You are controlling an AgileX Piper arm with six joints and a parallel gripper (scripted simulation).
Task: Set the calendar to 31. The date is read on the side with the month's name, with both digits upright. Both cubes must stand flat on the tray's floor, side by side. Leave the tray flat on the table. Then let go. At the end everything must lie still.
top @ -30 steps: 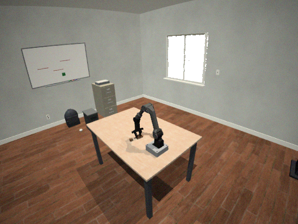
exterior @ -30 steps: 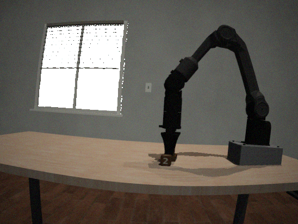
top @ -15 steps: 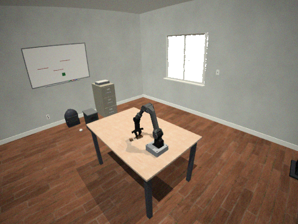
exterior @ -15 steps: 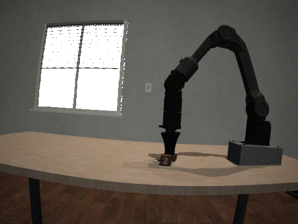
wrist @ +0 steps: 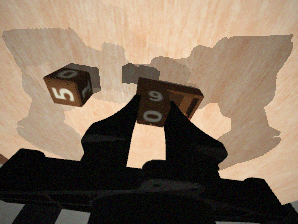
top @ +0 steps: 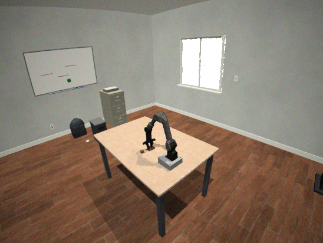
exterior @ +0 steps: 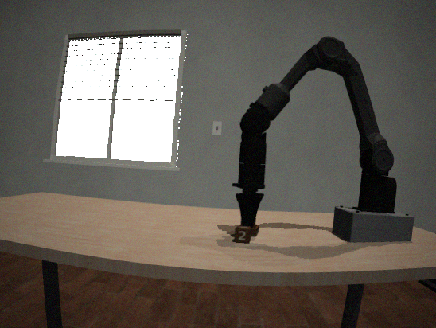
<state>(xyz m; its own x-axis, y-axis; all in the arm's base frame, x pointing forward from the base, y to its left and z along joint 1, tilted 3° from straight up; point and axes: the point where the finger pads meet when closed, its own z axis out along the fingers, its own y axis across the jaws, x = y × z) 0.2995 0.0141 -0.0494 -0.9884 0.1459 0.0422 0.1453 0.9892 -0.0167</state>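
The brown tray is 20 mm to the right of my hand and 20 mm below it.
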